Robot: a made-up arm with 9 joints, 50 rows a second.
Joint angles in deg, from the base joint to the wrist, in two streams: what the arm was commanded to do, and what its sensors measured. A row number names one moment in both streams.
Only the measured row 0 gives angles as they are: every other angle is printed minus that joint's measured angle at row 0.
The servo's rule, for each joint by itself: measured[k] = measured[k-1] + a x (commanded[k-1-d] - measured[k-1]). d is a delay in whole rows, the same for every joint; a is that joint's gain. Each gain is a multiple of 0.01, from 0.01 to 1. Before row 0 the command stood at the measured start. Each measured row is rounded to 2 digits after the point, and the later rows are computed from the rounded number. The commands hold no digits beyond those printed.
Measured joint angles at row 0: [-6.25, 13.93, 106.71, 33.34, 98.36, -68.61, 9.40, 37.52, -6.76]
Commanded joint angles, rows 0 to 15: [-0.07, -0.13, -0.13, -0.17, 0.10, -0.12, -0.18, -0.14, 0.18]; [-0.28, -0.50, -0.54, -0.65, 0.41, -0.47, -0.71, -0.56, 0.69]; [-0.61, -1.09, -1.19, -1.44, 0.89, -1.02, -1.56, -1.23, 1.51]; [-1.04, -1.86, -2.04, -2.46, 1.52, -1.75, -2.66, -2.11, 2.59]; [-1.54, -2.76, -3.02, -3.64, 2.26, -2.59, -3.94, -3.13, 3.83]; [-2.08, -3.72, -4.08, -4.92, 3.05, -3.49, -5.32, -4.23, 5.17]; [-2.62, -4.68, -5.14, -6.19, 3.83, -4.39, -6.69, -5.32, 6.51]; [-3.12, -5.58, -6.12, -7.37, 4.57, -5.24, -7.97, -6.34, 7.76]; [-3.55, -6.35, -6.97, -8.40, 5.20, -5.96, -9.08, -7.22, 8.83]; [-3.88, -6.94, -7.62, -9.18, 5.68, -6.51, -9.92, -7.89, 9.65]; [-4.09, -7.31, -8.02, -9.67, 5.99, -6.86, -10.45, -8.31, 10.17]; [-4.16, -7.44, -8.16, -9.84, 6.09, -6.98, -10.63, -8.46, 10.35]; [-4.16, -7.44, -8.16, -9.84, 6.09, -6.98, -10.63, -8.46, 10.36]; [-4.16, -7.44, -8.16, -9.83, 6.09, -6.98, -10.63, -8.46, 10.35]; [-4.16, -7.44, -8.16, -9.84, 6.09, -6.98, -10.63, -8.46, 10.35]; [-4.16, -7.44, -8.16, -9.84, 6.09, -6.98, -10.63, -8.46, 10.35]
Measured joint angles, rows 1 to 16: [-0.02, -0.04, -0.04, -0.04, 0.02, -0.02, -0.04, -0.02, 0.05]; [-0.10, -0.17, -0.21, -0.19, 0.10, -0.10, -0.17, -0.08, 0.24]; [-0.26, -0.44, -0.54, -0.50, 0.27, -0.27, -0.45, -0.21, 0.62]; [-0.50, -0.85, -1.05, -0.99, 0.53, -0.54, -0.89, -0.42, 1.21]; [-0.82, -1.40, -1.72, -1.65, 0.89, -0.91, -1.50, -0.72, 2.00]; [-1.21, -2.07, -2.52, -2.47, 1.34, -1.37, -2.26, -1.11, 2.95]; [-1.65, -2.83, -3.41, -3.40, 1.86, -1.91, -3.15, -1.57, 4.02]; [-2.11, -3.63, -4.33, -4.39, 2.43, -2.51, -4.11, -2.09, 5.14]; [-2.56, -4.42, -5.23, -5.39, 3.01, -3.13, -5.10, -2.65, 6.25]; [-2.97, -5.15, -6.04, -6.34, 3.57, -3.74, -6.06, -3.23, 7.27]; [-3.32, -5.78, -6.71, -7.17, 4.08, -4.30, -6.94, -3.79, 8.14]; [-3.58, -6.26, -7.20, -7.84, 4.50, -4.78, -7.68, -4.30, 8.80]; [-3.76, -6.60, -7.53, -8.34, 4.83, -5.18, -8.27, -4.76, 9.27]; [-3.88, -6.84, -7.74, -8.71, 5.09, -5.50, -8.74, -5.17, 9.59]; [-3.97, -7.01, -7.88, -8.99, 5.30, -5.77, -9.12, -5.53, 9.82]; [-4.03, -7.13, -7.98, -9.20, 5.47, -5.99, -9.42, -5.85, 9.98]
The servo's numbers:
d 0
a 0.31 0.29 0.34 0.25 0.21 0.18 0.20 0.11 0.30

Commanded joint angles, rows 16 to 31: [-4.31, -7.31, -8.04, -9.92, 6.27, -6.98, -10.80, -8.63, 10.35]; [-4.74, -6.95, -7.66, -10.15, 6.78, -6.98, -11.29, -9.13, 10.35]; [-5.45, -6.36, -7.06, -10.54, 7.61, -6.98, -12.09, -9.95, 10.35]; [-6.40, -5.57, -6.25, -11.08, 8.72, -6.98, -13.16, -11.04, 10.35]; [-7.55, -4.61, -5.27, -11.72, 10.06, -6.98, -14.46, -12.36, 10.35]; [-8.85, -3.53, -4.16, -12.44, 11.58, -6.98, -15.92, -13.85, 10.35]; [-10.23, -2.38, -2.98, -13.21, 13.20, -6.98, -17.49, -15.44, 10.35]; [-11.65, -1.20, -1.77, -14.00, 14.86, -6.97, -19.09, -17.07, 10.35]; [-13.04, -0.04, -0.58, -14.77, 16.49, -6.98, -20.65, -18.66, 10.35]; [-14.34, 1.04, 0.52, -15.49, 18.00, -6.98, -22.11, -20.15, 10.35]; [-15.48, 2.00, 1.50, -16.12, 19.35, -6.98, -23.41, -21.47, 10.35]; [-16.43, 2.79, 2.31, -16.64, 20.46, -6.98, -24.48, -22.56, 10.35]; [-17.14, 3.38, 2.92, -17.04, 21.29, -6.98, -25.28, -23.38, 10.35]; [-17.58, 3.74, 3.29, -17.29, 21.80, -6.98, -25.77, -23.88, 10.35]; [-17.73, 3.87, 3.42, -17.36, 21.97, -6.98, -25.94, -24.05, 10.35]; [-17.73, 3.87, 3.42, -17.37, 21.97, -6.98, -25.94, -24.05, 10.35]
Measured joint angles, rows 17 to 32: [-4.12, -7.18, -8.00, -9.38, 5.64, -6.17, -9.70, -6.16, 10.09]; [-4.31, -7.11, -7.88, -9.57, 5.88, -6.32, -10.02, -6.49, 10.17]; [-4.66, -6.89, -7.60, -9.81, 6.24, -6.44, -10.43, -6.87, 10.22]; [-5.20, -6.51, -7.14, -10.13, 6.76, -6.54, -10.98, -7.33, 10.26]; [-5.93, -5.96, -6.50, -10.53, 7.45, -6.62, -11.68, -7.88, 10.29]; [-6.84, -5.26, -5.70, -11.01, 8.32, -6.68, -12.53, -8.54, 10.31]; [-7.89, -4.42, -4.78, -11.56, 9.34, -6.73, -13.52, -9.30, 10.32]; [-9.06, -3.49, -3.76, -12.17, 10.50, -6.77, -14.63, -10.15, 10.33]; [-10.29, -2.49, -2.68, -12.82, 11.76, -6.81, -15.83, -11.09, 10.34]; [-11.55, -1.47, -1.59, -13.49, 13.07, -6.84, -17.09, -12.09, 10.34]; [-12.77, -0.46, -0.54, -14.15, 14.39, -6.87, -18.35, -13.12, 10.34]; [-13.90, 0.48, 0.43, -14.77, 15.66, -6.89, -19.58, -14.16, 10.34]; [-14.90, 1.32, 1.28, -15.34, 16.84, -6.91, -20.72, -15.17, 10.34]; [-15.73, 2.02, 1.96, -15.83, 17.88, -6.92, -21.73, -16.13, 10.34]; [-16.35, 2.56, 2.46, -16.21, 18.74, -6.93, -22.57, -17.00, 10.34]; [-16.78, 2.94, 2.79, -16.50, 19.42, -6.94, -23.24, -17.78, 10.34]
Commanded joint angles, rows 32 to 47: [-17.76, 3.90, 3.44, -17.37, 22.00, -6.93, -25.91, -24.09, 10.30]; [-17.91, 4.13, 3.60, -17.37, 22.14, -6.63, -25.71, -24.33, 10.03]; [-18.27, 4.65, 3.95, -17.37, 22.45, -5.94, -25.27, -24.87, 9.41]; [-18.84, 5.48, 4.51, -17.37, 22.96, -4.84, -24.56, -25.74, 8.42]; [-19.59, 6.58, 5.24, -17.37, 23.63, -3.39, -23.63, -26.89, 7.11]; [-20.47, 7.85, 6.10, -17.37, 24.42, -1.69, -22.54, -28.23, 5.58]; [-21.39, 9.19, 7.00, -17.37, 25.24, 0.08, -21.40, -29.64, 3.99]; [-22.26, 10.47, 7.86, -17.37, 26.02, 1.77, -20.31, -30.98, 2.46]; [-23.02, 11.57, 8.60, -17.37, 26.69, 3.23, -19.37, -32.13, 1.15]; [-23.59, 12.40, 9.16, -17.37, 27.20, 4.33, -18.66, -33.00, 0.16]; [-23.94, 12.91, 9.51, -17.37, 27.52, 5.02, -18.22, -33.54, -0.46]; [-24.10, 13.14, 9.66, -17.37, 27.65, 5.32, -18.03, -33.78, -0.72]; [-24.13, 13.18, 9.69, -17.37, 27.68, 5.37, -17.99, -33.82, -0.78]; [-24.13, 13.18, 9.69, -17.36, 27.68, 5.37, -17.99, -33.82, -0.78]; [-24.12, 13.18, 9.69, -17.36, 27.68, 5.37, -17.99, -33.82, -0.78]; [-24.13, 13.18, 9.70, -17.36, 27.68, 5.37, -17.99, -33.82, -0.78]
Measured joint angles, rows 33 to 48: [-17.08, 3.22, 3.01, -16.72, 19.96, -6.94, -23.77, -18.47, 10.33]; [-17.34, 3.48, 3.21, -16.88, 20.42, -6.88, -24.16, -19.11, 10.24]; [-17.63, 3.82, 3.46, -17.00, 20.85, -6.71, -24.38, -19.74, 9.99]; [-18.01, 4.30, 3.82, -17.09, 21.29, -6.37, -24.42, -20.40, 9.52]; [-18.50, 4.96, 4.30, -17.16, 21.78, -5.83, -24.26, -21.11, 8.80]; [-19.11, 5.80, 4.91, -17.21, 22.33, -5.08, -23.92, -21.89, 7.83]; [-19.82, 6.78, 5.62, -17.25, 22.94, -4.15, -23.42, -22.74, 6.68]; [-20.58, 7.85, 6.38, -17.28, 23.59, -3.08, -22.80, -23.65, 5.41]; [-21.34, 8.93, 7.13, -17.30, 24.24, -1.94, -22.11, -24.58, 4.13]; [-22.04, 9.94, 7.82, -17.32, 24.86, -0.81, -21.42, -25.51, 2.94]; [-22.63, 10.80, 8.39, -17.33, 25.42, 0.24, -20.78, -26.39, 1.92]; [-23.09, 11.48, 8.82, -17.34, 25.89, 1.15, -20.23, -27.20, 1.13]; [-23.41, 11.97, 9.12, -17.35, 26.27, 1.91, -19.78, -27.93, 0.56]; [-23.63, 12.32, 9.31, -17.35, 26.57, 2.53, -19.42, -28.58, 0.16]; [-23.78, 12.57, 9.44, -17.35, 26.80, 3.04, -19.13, -29.16, -0.12]; [-23.89, 12.75, 9.53, -17.35, 26.98, 3.46, -18.90, -29.67, -0.32]
